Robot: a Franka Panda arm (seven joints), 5 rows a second.
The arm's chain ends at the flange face. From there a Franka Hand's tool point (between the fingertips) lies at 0.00 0.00 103.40 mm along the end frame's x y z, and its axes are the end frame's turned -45 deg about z.
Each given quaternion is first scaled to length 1.
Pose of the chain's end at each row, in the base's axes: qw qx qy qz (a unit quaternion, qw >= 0); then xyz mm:
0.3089, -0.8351, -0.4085, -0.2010, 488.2, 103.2, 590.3
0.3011, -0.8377, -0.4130, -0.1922, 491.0, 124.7, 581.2
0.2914, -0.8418, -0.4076, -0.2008, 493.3, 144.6, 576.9
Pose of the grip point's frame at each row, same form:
0.2085, -0.6152, -0.6970, -0.3039, 496.8, 173.5, 515.0
0.2046, -0.6159, -0.7022, -0.2928, 498.6, 193.3, 504.2
0.1924, -0.6217, -0.6987, -0.2970, 503.7, 212.3, 499.4

